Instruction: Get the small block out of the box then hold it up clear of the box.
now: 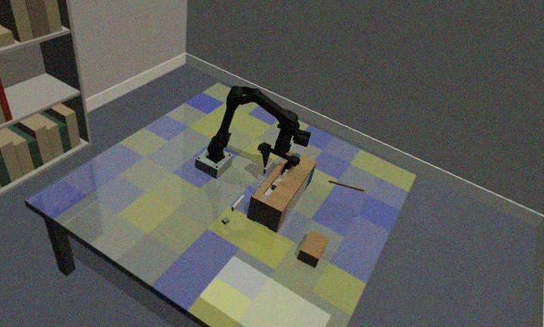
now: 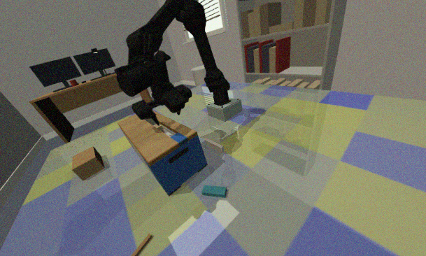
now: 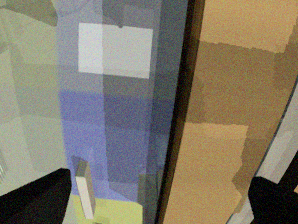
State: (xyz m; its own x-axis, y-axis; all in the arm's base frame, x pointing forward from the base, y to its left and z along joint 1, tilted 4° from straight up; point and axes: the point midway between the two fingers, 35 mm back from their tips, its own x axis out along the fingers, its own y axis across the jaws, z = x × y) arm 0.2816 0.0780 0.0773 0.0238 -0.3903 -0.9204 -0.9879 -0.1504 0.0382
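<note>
Right now my gripper tip is 3 cm short of the long box, 1 cm to the left of it and 6 cm above it. Round my gripper tip: brown carton 34 cm ahead, 17 cm to the right, 9 cm below; grey block 2 cm behind, 29 cm to the right, 11 cm below; thin rod 26 cm ahead, 30 cm to the left, 12 cm below.
</note>
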